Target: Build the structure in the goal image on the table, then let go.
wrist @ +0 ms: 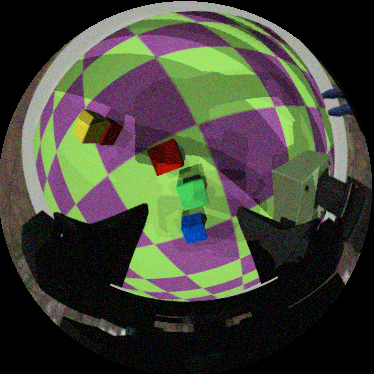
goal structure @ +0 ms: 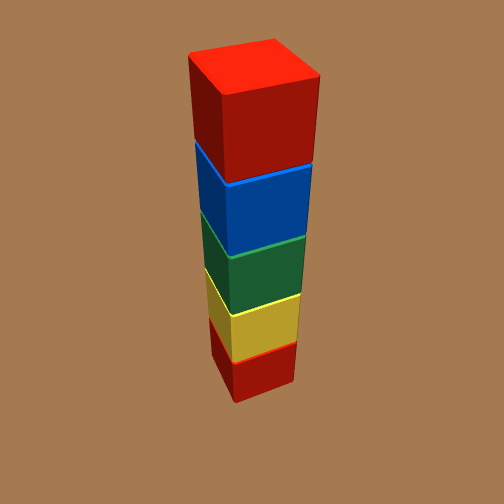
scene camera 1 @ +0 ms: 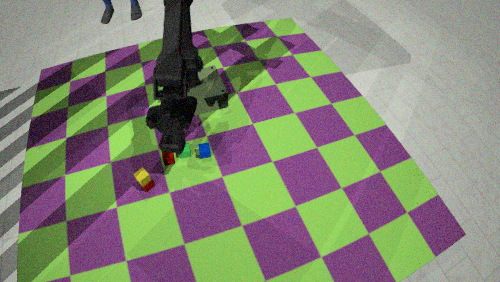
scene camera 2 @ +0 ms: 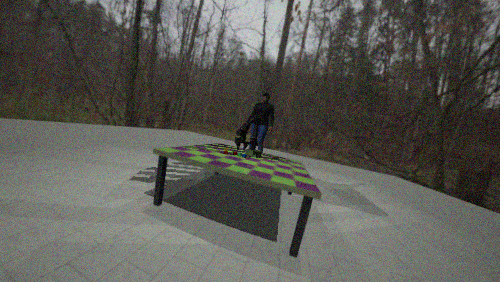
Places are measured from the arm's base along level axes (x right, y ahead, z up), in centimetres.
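Where they show: gripper, fingertip midpoint: (wrist: pixel 194 210) (scene camera 1: pixel 183 141) (scene camera 2: pixel 240 150); arm's base, origin of the base link: (wrist: pixel 321 187) (scene camera 1: pixel 190 81) (scene camera 2: pixel 252 149).
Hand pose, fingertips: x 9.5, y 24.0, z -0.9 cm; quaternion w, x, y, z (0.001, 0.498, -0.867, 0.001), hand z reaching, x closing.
Note:
Each offset is from my fingertips to the top centre of the thing. Level surfaces: height alone.
A yellow cube @[dx +14.4, dy +6.6, dz +0.2 cm] (scene camera 1: pixel 142 176) (wrist: pixel 84 126) sits on top of a red cube @[dx +14.1, dy +6.7, dz -3.1 cm] (scene camera 1: pixel 148 186) (wrist: pixel 111 134) as a small stack. A second red cube @[dx +5.5, dy +0.6, dz -3.1 cm] (scene camera 1: pixel 170 158) (wrist: pixel 166 157), a green cube @[dx +0.1, dy -0.1, dz -3.1 cm] (scene camera 1: pixel 185 151) (wrist: pixel 192 192) and a blue cube @[dx -5.7, dy +2.3, dz -3.1 cm] (scene camera 1: pixel 204 150) (wrist: pixel 194 228) stand apart in a loose row on the table. My gripper (scene camera 1: pixel 173 148) (wrist: pixel 194 210) is open and empty. It is above the row, turned so that the green and blue cubes show between its fingers in the wrist view. In scene camera 1 it partly hides the second red cube and the green cube. The cubes are tiny in scene camera 2.
The checkered green and purple table @[dz -6.4 cm] (scene camera 1: pixel 260 188) (scene camera 2: pixel 235 171) carries everything. The grey-green base block (scene camera 1: pixel 210 90) (wrist: pixel 292 192) of the arm stands behind the row of cubes. A person (scene camera 2: pixel 262 117) stands behind the table. Shadows cross the table top.

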